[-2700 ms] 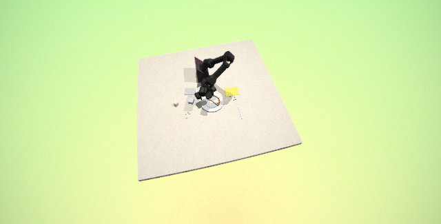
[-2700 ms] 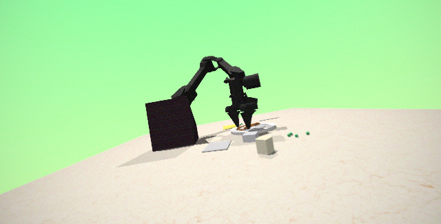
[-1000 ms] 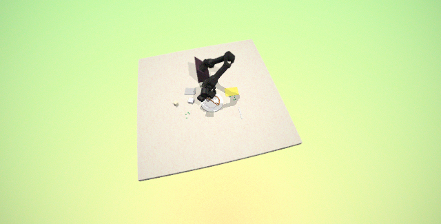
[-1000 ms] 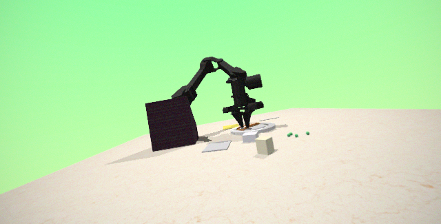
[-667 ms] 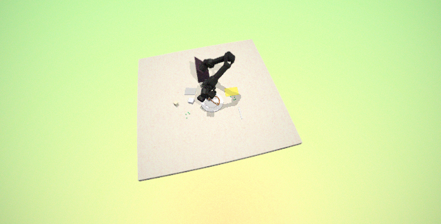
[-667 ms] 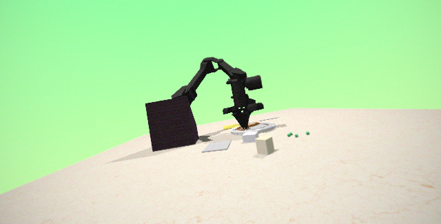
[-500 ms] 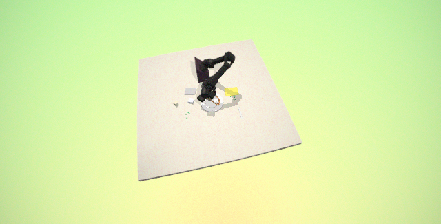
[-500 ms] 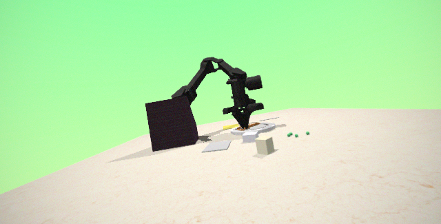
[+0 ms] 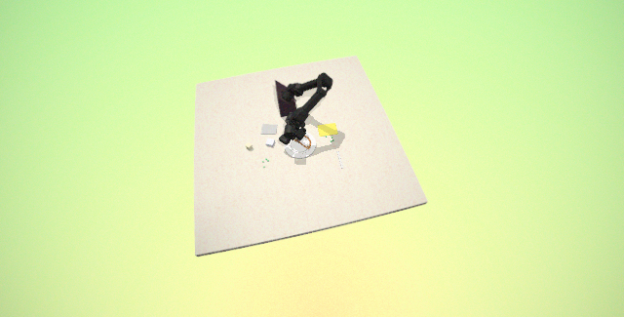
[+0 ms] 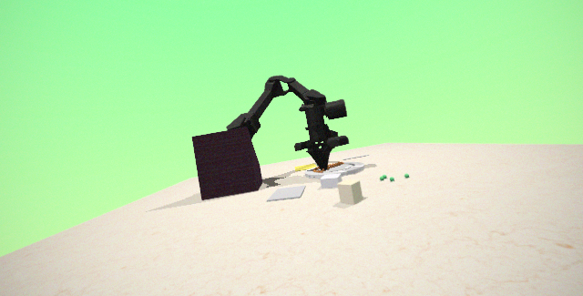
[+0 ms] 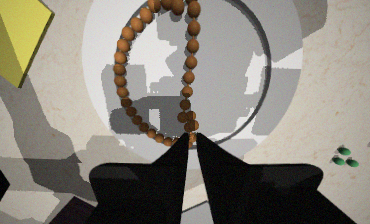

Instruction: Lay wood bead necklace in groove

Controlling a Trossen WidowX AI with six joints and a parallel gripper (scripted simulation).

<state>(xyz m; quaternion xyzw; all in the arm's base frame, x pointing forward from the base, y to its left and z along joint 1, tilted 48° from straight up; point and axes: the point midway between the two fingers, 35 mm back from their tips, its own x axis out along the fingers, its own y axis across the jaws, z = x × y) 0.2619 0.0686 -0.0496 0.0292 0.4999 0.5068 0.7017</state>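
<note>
Right now my gripper tip is 40 mm to the right of the round white bead board, 40 mm short of it and 10 mm above it. Round my gripper tip: cream cube (280 mm to the right); then yellow card (230 mm to the left, 50 mm behind, 10 mm below); then grey flat plate (150 mm to the right, 120 mm behind, 10 mm below).
</note>
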